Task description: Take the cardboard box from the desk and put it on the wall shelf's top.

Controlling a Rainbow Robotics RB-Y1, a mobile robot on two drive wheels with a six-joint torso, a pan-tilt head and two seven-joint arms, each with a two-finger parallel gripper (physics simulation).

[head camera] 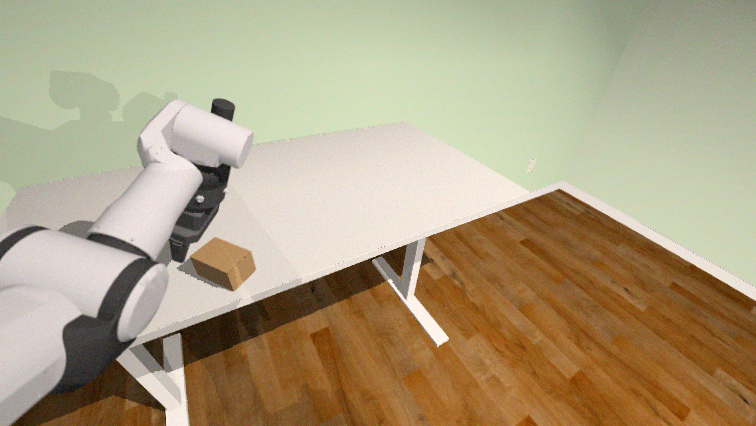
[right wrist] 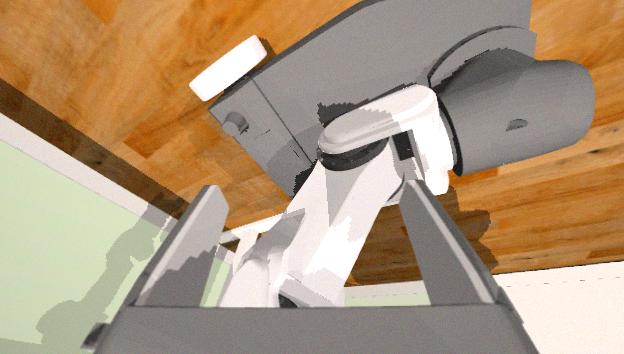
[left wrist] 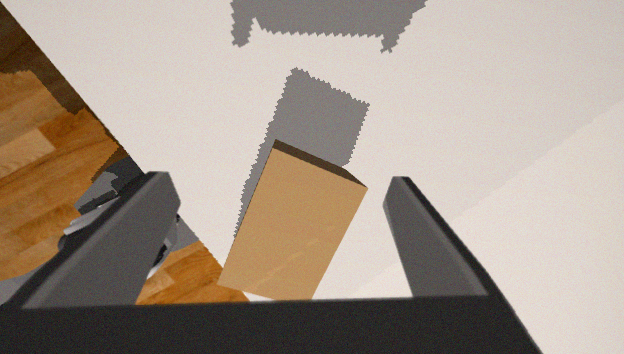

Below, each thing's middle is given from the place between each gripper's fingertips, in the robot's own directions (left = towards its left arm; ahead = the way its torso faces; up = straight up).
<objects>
The brown cardboard box (head camera: 228, 265) lies 48 cm to the left of my right hand, 44 cm ahead of it and 44 cm above it.
Right now the brown cardboard box is 7 cm below my left hand and 5 cm to the right of it.
</objects>
